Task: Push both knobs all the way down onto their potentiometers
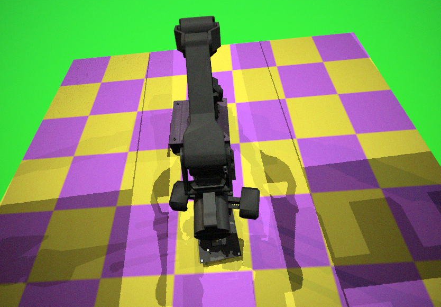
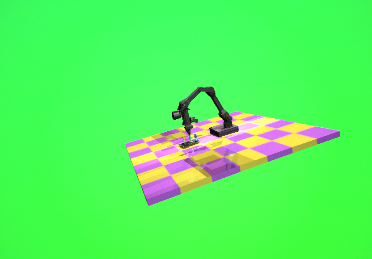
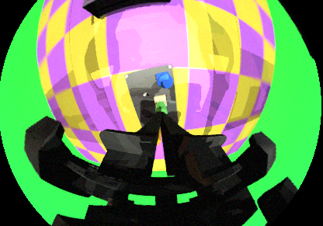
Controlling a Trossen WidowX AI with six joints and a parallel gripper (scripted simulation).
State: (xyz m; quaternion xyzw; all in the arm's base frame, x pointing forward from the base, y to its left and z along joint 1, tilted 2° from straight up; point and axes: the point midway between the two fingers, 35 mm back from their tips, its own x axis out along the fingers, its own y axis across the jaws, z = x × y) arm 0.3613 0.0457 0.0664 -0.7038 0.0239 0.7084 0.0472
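My gripper tip is now 2 cm above the green knob. The rest, counted from my gripper tip: orange knob (5 cm ahead, 1 cm to the right, 1 cm below).
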